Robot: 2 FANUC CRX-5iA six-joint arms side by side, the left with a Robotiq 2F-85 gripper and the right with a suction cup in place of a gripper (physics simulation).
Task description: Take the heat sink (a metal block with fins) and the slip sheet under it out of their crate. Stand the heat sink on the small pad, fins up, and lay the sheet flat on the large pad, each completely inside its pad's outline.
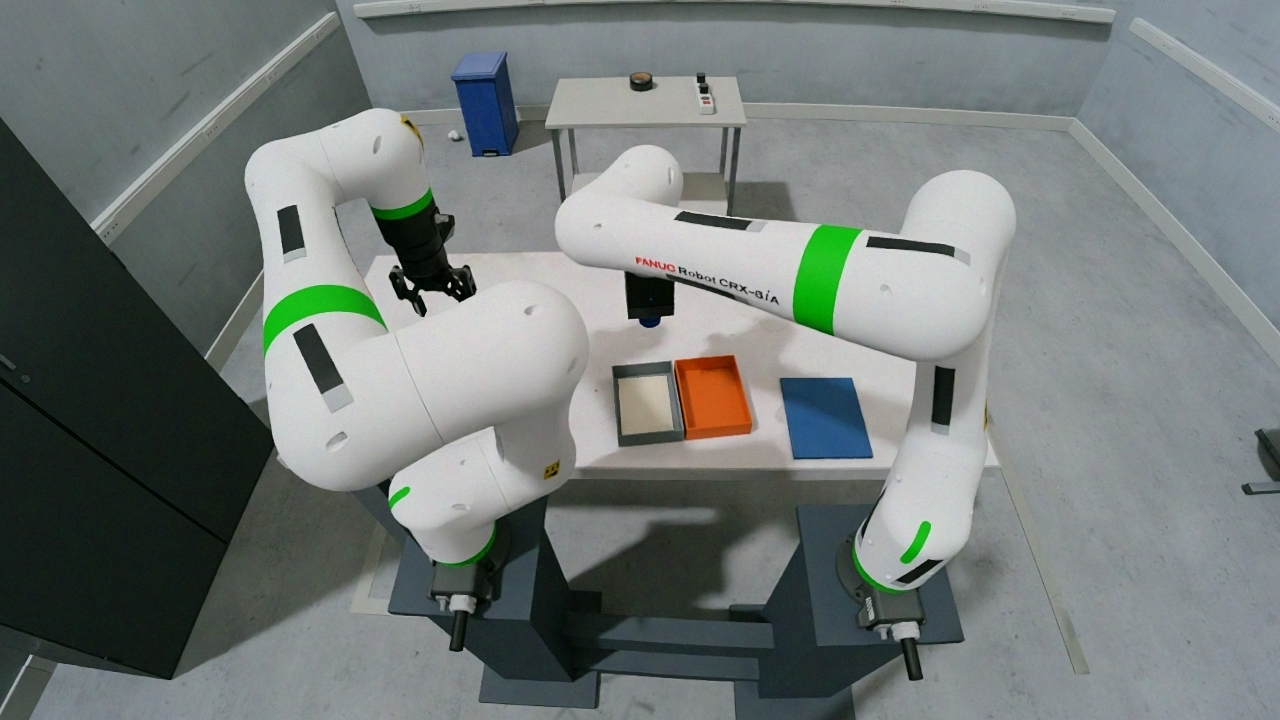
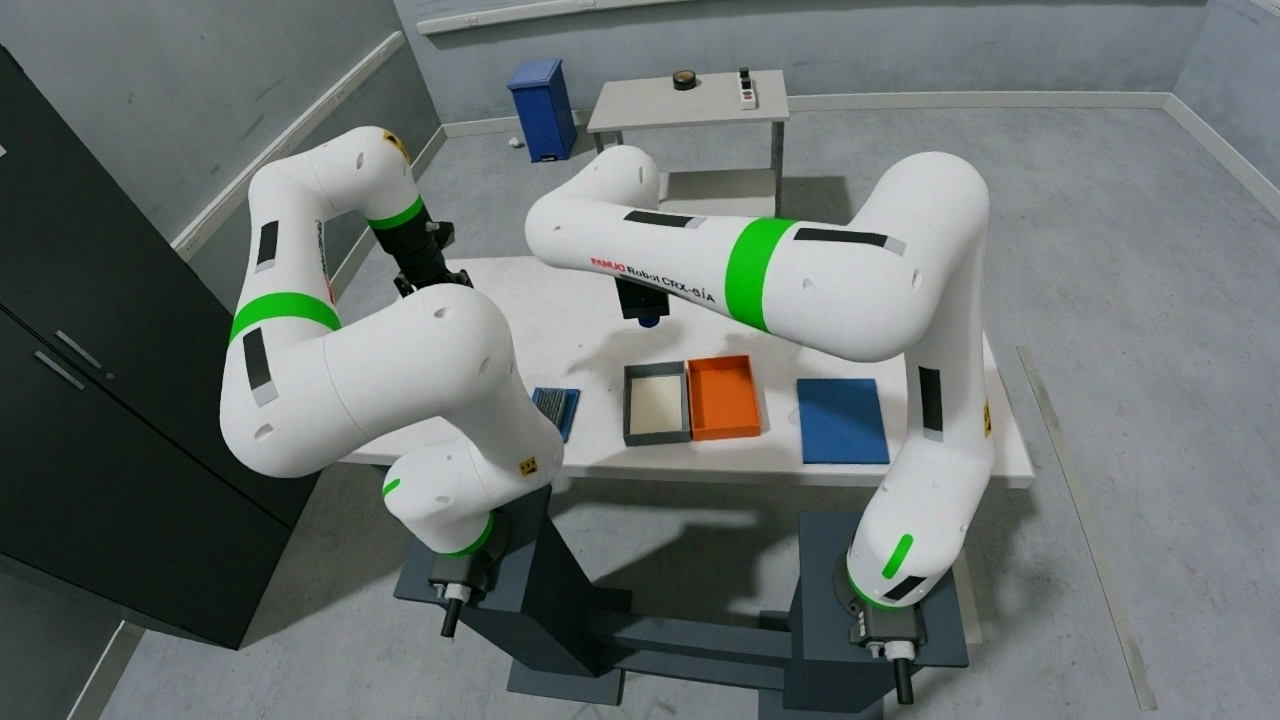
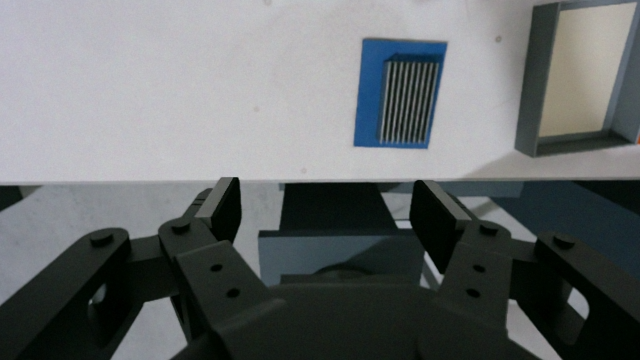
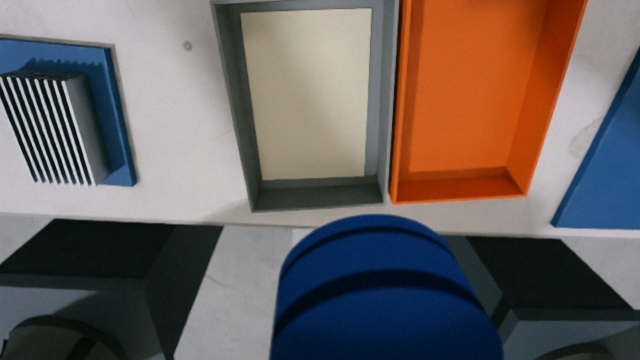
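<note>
The heat sink [image 2: 551, 404] [image 3: 409, 102] [image 4: 50, 130] stands fins up on the small blue pad [image 2: 572, 402] [image 3: 367, 100] [image 4: 107, 100], near its front edge. The cream slip sheet [image 1: 646, 404] [image 2: 655, 404] [image 3: 585, 70] [image 4: 310, 95] lies flat in the grey crate [image 1: 649, 438] [image 2: 657, 438] [image 3: 537, 80] [image 4: 322, 197]. The large blue pad [image 1: 827, 419] [image 2: 843, 420] [image 4: 612, 175] is bare. My left gripper [image 1: 440, 300] [image 3: 325, 200] is open and empty, high over the table's back left. My right suction cup [image 1: 649, 322] [image 2: 648, 322] [image 4: 385, 285] hangs bare above the table, behind the crates.
An empty orange crate [image 1: 713, 398] [image 2: 725, 398] [image 4: 470, 90] stands against the grey crate's right side. The large pad lies farther right, near the front edge of the white table [image 1: 590, 454] [image 2: 595, 456]. The right forearm crosses above the back of the table.
</note>
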